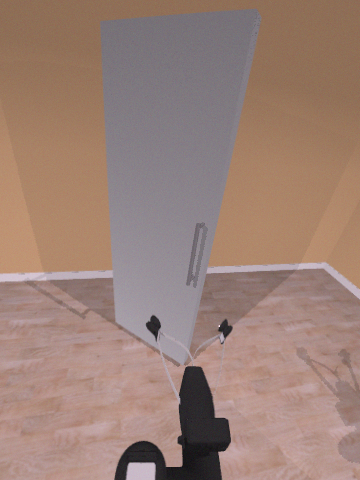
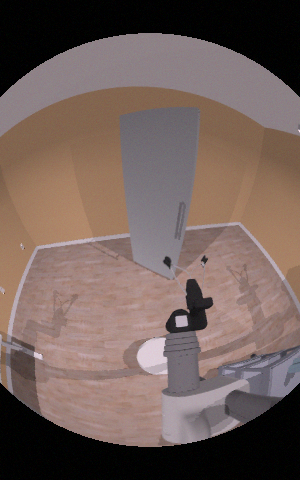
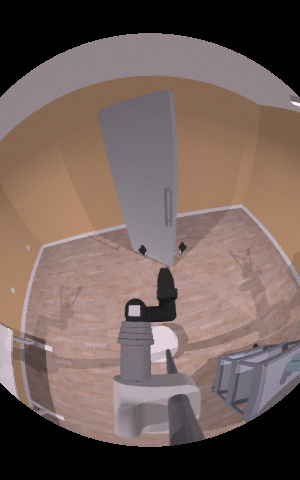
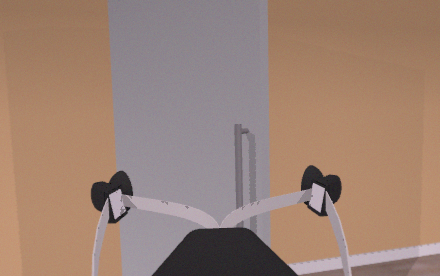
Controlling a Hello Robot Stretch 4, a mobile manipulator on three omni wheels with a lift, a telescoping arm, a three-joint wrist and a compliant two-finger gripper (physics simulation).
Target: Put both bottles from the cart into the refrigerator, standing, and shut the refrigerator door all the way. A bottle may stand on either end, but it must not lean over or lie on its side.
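Seen in the pictures: gripper, fingertip midpoint: (image 1: pixel 189 319) (image 2: pixel 185 256) (image 3: pixel 161 244) (image 4: pixel 217 184); robot's base, link origin: (image 2: pixel 157 354) (image 3: pixel 157 342).
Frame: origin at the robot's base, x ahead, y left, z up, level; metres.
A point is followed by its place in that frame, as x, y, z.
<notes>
The tall grey refrigerator door (image 1: pixel 160 150) @(1.109, 0.038, 1.373) (image 2: pixel 157 175) @(1.093, 0.012, 1.275) (image 3: pixel 142 155) @(1.076, -0.015, 1.348) (image 4: pixel 175 100) @(1.113, 0.044, 1.206) stands ahead, with a narrow edge on its right. Its vertical bar handle (image 1: pixel 193 255) @(0.921, -0.149, 0.968) (image 2: pixel 179 220) @(0.976, -0.174, 0.933) (image 3: pixel 166 207) @(0.921, -0.155, 0.966) (image 4: pixel 238 170) @(0.921, -0.147, 1.000) is near that edge. I cannot tell if it is fully shut; the inside does not show. My gripper (image 1: pixel 189 329) @(0.471, -0.086, 1.077) (image 2: pixel 186 261) @(0.471, -0.086, 1.077) (image 3: pixel 162 249) @(0.471, -0.086, 1.077) (image 4: pixel 217 184) @(0.471, -0.086, 1.077) is open and empty, in front of the door, apart from the handle. The grey cart (image 2: pixel 282 375) (image 3: pixel 272 382) is at the lower right. Part of a teal bottle (image 2: pixel 295 369) (image 3: pixel 292 365) shows on it; its full shape is cut off.
An orange wall (image 1: pixel 295 150) @(2.162, -1.127, 1.350) (image 4: pixel 350 100) @(2.159, -1.105, 1.258) with a white baseboard runs behind the door. Wood floor (image 1: pixel 75 400) @(0.739, 0.442, -0.028) lies between me and it. A white panel (image 3: pixel 6 360) and pale bars (image 3: pixel 37 345) are at the lower left. The cart stands close on my right.
</notes>
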